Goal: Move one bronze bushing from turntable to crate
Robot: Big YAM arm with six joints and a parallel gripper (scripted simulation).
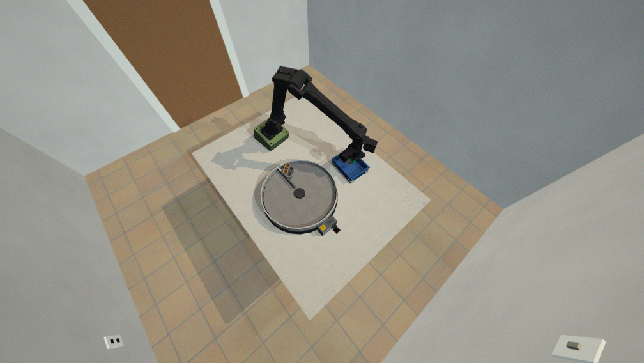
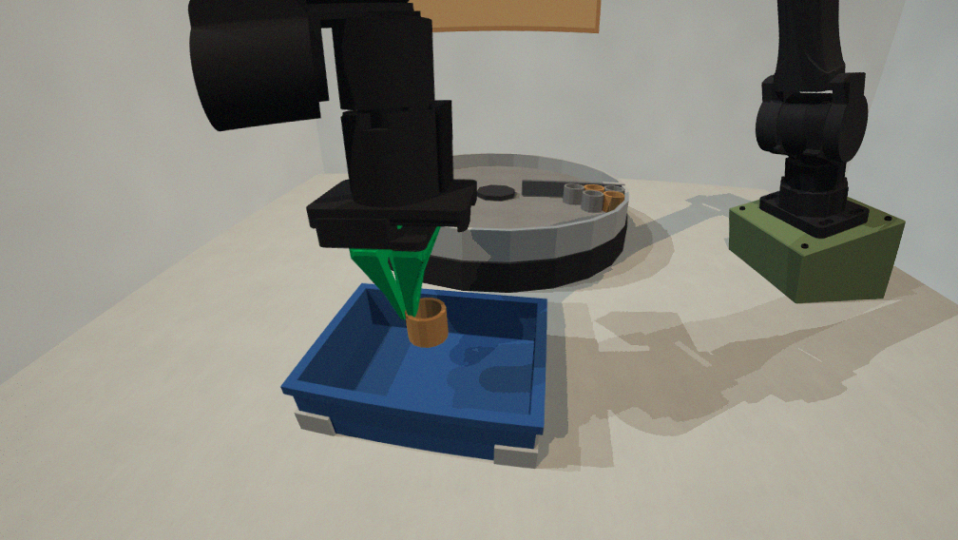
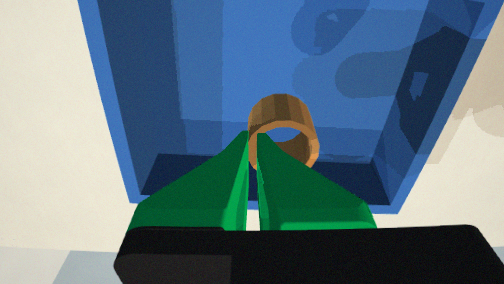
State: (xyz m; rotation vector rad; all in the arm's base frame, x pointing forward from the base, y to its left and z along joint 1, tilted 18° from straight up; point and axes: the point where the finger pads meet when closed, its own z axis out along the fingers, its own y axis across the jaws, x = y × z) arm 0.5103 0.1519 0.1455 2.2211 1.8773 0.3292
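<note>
The blue crate lies 1 cm behind my hand and 6 cm below it. Round my hand: grey turntable 11 cm behind, 35 cm to the right, 3 cm below.
</note>
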